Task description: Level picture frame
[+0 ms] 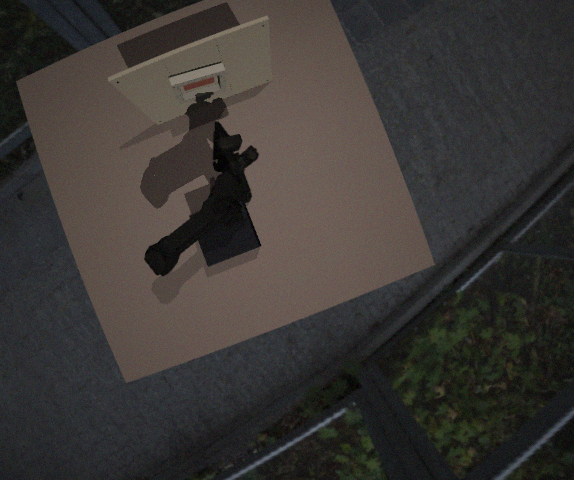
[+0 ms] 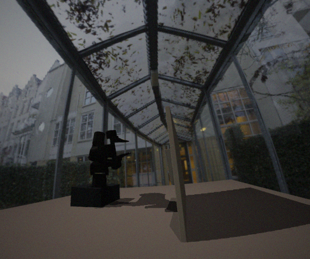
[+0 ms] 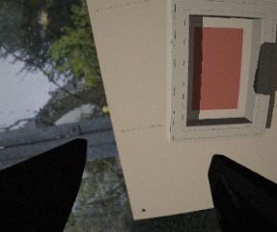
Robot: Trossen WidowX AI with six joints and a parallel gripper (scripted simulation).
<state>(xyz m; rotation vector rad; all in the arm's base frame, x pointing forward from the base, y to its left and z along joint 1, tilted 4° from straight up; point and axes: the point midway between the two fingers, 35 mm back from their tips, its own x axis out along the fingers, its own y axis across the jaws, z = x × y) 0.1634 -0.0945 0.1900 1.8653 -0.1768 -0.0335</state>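
The picture frame lies 200 mm ahead of my gripper tip, 90 mm below it and 20 mm to the right of it. Round my gripper tip: wall panel 210 mm ahead, 110 mm below, 30 mm to the right.
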